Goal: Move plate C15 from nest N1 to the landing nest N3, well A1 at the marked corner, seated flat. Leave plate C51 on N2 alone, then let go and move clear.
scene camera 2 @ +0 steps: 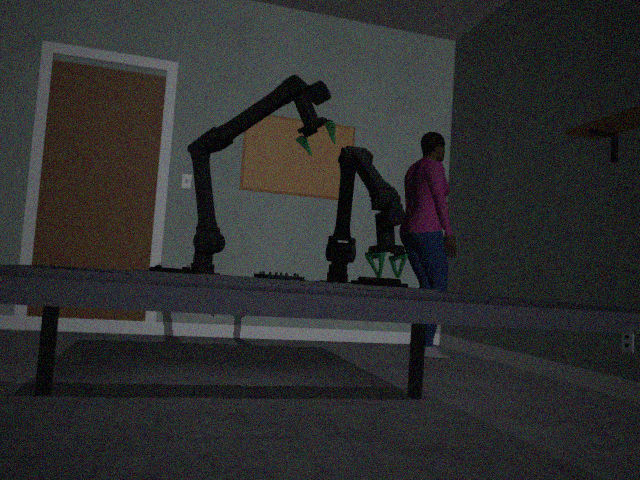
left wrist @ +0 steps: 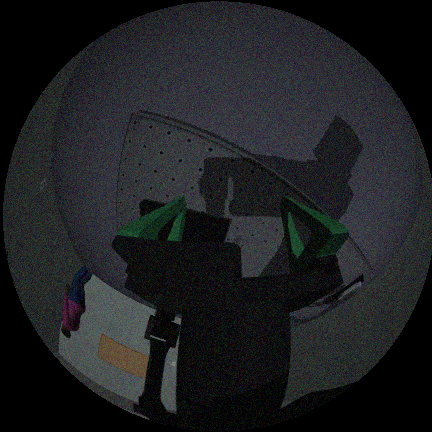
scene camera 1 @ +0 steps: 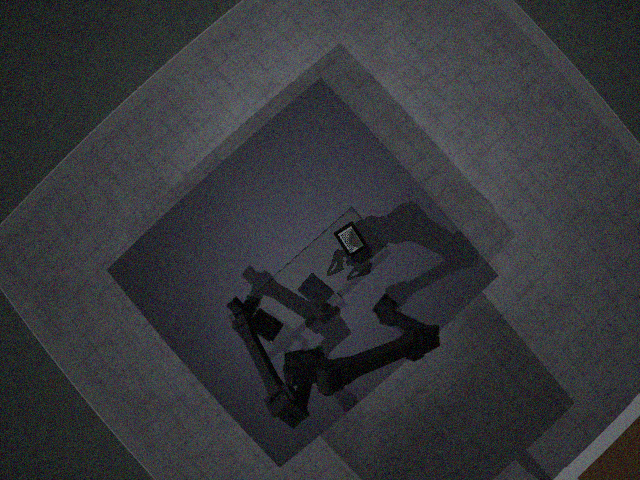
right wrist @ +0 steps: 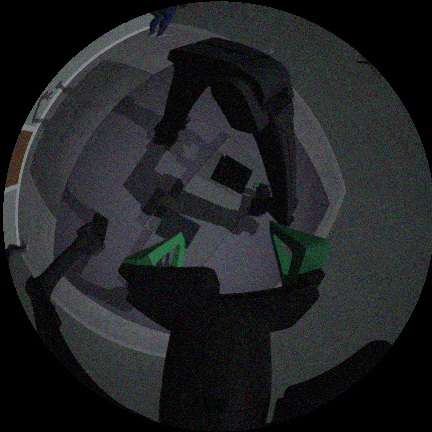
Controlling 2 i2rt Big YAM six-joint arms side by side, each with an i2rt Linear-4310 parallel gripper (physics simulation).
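Observation:
A plate with a light well area and dark rim [scene camera 1: 351,238] lies on the board in scene camera 1. A dark block [scene camera 1: 267,325] [scene camera 2: 379,282] [left wrist: 207,227] [right wrist: 231,173] and another dark block [scene camera 1: 315,287] [right wrist: 177,231] lie in a row with it. Labels and the marked corner are unreadable; I cannot tell which is C15, C51 or N3. My left gripper [scene camera 2: 388,275] [left wrist: 233,199] is open and empty, low over the board, with the first dark block partly under one finger in its wrist view. My right gripper [scene camera 2: 322,148] [right wrist: 224,231] is open and empty, high above the table.
The perforated board [left wrist: 150,165] lies on the dark table [scene camera 1: 232,206]. Arm shadows fall across the board. My right forearm reaches high over toward my left arm. A person [scene camera 2: 426,198] in a pink top stands behind the table. The pictures are dim and grainy.

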